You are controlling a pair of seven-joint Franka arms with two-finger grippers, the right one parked.
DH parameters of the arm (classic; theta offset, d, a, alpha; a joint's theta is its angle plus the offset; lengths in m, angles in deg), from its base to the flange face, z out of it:
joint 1: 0 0.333 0 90
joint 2: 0 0 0 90
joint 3: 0 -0.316 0.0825 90
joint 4: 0 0 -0.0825 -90
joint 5: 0 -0.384 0 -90
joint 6: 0 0 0.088 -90
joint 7: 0 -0.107 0 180
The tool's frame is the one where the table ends.
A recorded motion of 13 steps. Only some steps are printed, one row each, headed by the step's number.
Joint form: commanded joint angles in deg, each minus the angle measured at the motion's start. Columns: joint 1, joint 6, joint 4, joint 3, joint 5, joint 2, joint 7.
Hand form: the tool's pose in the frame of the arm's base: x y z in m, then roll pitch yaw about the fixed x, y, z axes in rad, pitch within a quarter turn. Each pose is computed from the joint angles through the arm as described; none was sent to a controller.
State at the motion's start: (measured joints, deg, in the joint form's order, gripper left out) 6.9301 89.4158 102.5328 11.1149 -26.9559 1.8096 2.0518
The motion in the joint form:
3: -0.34 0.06 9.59 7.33 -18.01 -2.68 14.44
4: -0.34 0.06 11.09 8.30 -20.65 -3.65 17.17
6: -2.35 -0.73 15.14 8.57 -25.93 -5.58 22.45
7: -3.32 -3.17 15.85 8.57 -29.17 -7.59 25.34
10: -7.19 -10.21 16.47 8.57 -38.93 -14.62 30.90
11: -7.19 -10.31 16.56 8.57 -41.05 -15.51 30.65
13: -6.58 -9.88 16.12 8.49 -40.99 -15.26 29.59
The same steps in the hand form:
3: 0.5278 -0.0323 0.4695 -2.2972 0.1971 0.0049
4: 0.5268 -0.0369 0.4526 -2.2457 0.1936 0.0090
6: 0.5176 -0.0475 0.4123 -2.1328 0.2069 0.0085
7: 0.5159 -0.0483 0.3942 -2.0534 0.2147 0.0306
10: 0.5162 -0.0637 0.3451 -1.8270 0.2451 0.0273
11: 0.5190 -0.0625 0.3396 -1.7990 0.2552 0.0098
13: 0.5223 -0.0574 0.3441 -1.8088 0.2605 0.0115

